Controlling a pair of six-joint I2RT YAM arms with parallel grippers.
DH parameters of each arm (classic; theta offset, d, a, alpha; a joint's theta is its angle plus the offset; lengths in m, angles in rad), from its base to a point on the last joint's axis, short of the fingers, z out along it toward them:
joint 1: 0 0.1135 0.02 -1.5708
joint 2: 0 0 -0.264 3.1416
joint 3: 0.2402 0 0.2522 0
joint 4: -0.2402 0 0.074 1.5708
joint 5: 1.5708 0 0 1.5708
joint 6: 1.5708 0.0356 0 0
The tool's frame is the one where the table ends.
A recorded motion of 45 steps. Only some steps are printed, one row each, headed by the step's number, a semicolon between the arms.
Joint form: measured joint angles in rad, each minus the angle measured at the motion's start. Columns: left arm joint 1, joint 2, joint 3, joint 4, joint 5, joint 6; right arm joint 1, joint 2, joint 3, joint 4, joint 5, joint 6.
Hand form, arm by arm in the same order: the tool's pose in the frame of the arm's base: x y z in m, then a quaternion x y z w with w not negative. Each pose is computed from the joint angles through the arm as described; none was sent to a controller.
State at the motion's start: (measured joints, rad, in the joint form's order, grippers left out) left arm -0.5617 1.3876 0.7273 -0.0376 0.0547 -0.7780; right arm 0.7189 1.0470 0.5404 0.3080 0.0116 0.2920
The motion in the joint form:
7: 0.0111 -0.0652 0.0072 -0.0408 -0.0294 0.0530; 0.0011 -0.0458 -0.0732 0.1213 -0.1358 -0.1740
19: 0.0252 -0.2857 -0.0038 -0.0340 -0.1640 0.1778; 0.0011 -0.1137 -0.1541 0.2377 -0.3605 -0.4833
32: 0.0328 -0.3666 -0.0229 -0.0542 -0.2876 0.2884; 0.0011 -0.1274 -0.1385 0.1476 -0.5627 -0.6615
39: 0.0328 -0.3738 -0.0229 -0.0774 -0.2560 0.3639; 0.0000 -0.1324 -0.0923 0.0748 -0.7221 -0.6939
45: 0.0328 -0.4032 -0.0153 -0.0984 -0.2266 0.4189; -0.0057 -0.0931 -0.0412 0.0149 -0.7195 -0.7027
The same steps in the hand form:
7: 0.2367 -0.1464 0.2157 -0.07281 0.89646 -0.26932 0.34428; 0.1683 0.1535 0.2514 -0.25955 0.69605 0.31384 0.59132
19: 0.2160 -0.1239 0.2667 -0.05595 0.84442 -0.24667 0.47220; 0.1504 0.1481 0.2493 -0.41677 0.57176 0.30038 0.63966
32: 0.2055 -0.1106 0.2762 -0.04746 0.83124 -0.18106 0.52346; 0.1431 0.1503 0.2479 -0.52273 0.50318 0.31013 0.61432
39: 0.2033 -0.1105 0.2753 -0.00644 0.83767 -0.16988 0.51905; 0.1392 0.1527 0.2576 -0.56624 0.45941 0.35298 0.58628
45: 0.1983 -0.1088 0.2820 0.02366 0.83372 -0.17018 0.52478; 0.1466 0.1574 0.2619 -0.56921 0.47531 0.35086 0.57182

